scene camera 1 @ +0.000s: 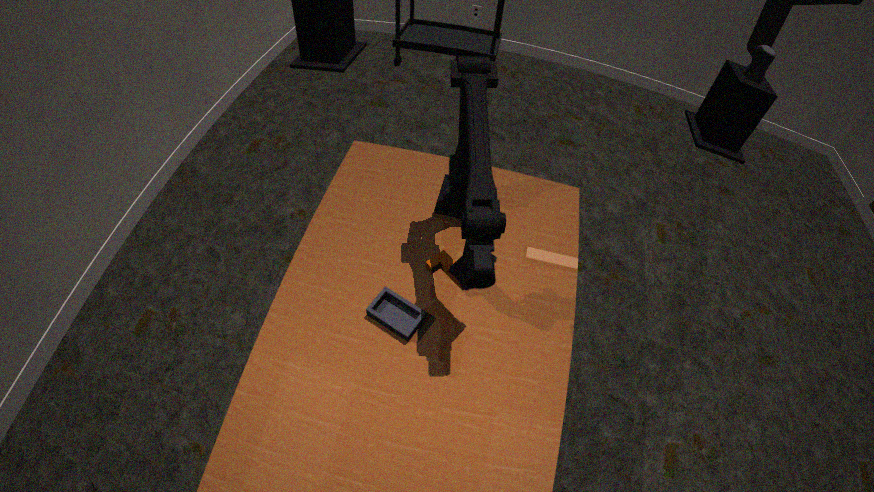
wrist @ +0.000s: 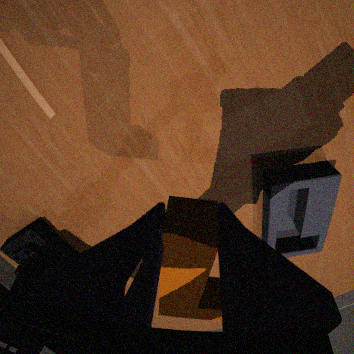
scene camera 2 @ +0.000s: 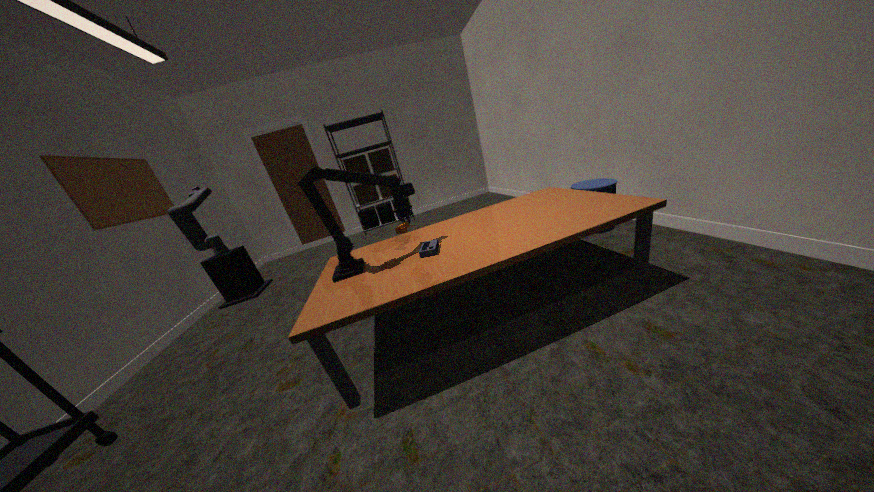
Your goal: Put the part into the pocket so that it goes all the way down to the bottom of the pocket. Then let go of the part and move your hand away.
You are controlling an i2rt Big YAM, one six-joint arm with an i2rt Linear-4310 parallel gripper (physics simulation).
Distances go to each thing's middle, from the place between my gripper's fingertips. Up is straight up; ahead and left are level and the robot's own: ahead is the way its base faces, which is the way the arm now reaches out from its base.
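Pocket [scene camera 1: 391, 310]: 170 mm right of my hand, 70 mm ahead of it, 130 mm below it.
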